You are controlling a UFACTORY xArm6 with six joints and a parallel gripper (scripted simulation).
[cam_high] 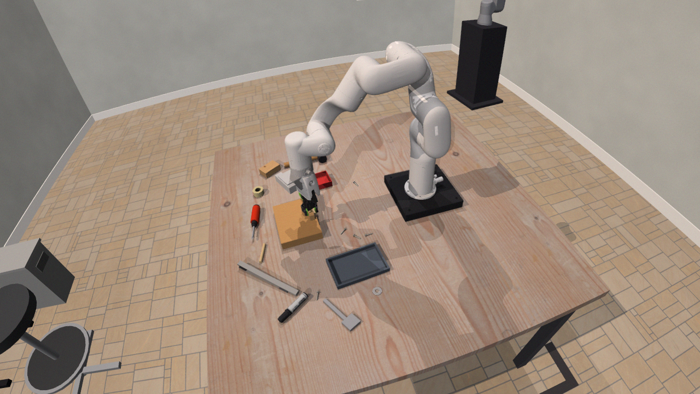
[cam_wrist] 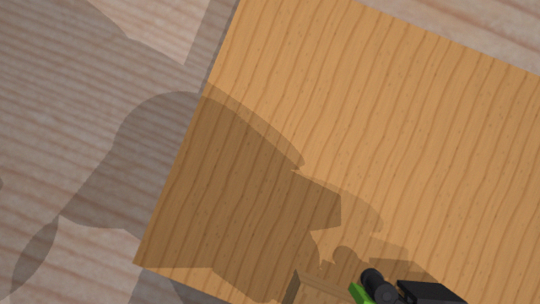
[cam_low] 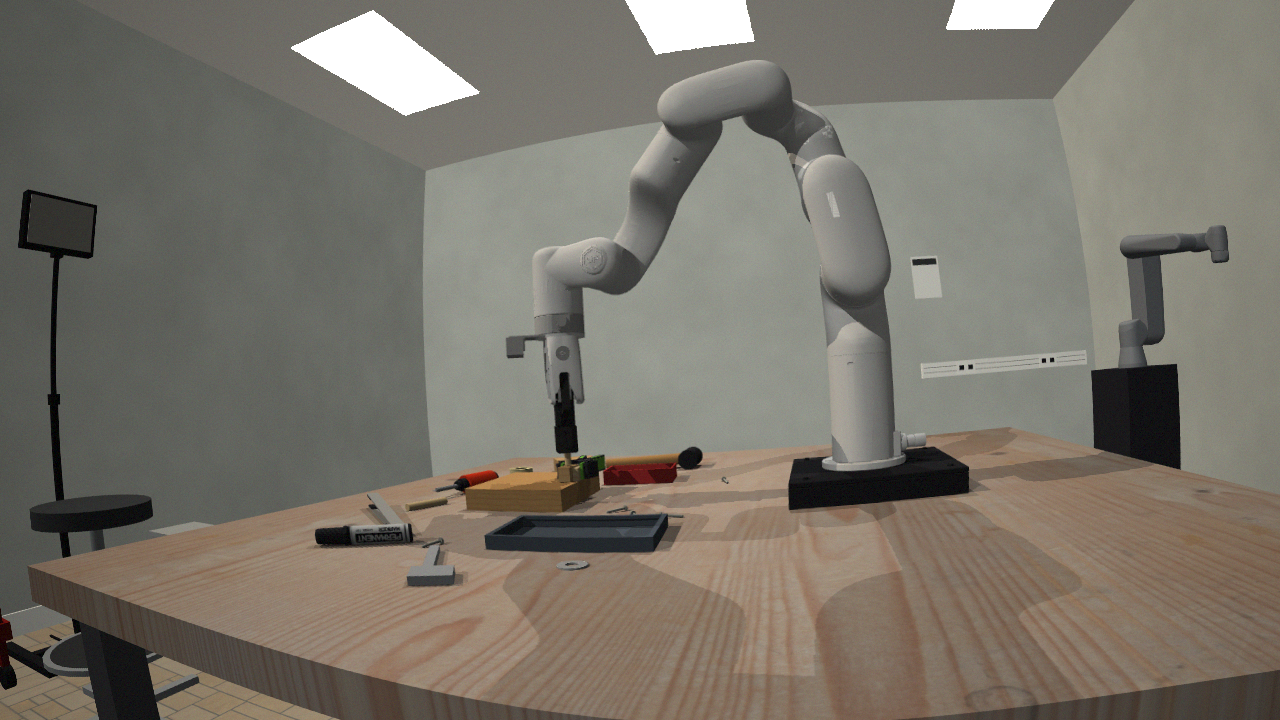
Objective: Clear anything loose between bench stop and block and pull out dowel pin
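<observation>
The dowel pin lies 2 cm below my hand. Round my hand: small wooden block (5 cm below); then red tray (8 cm behind, 20 cm to the right, 9 cm below); then orange bench board (5 cm ahead, 1 cm to the right, 7 cm below).
</observation>
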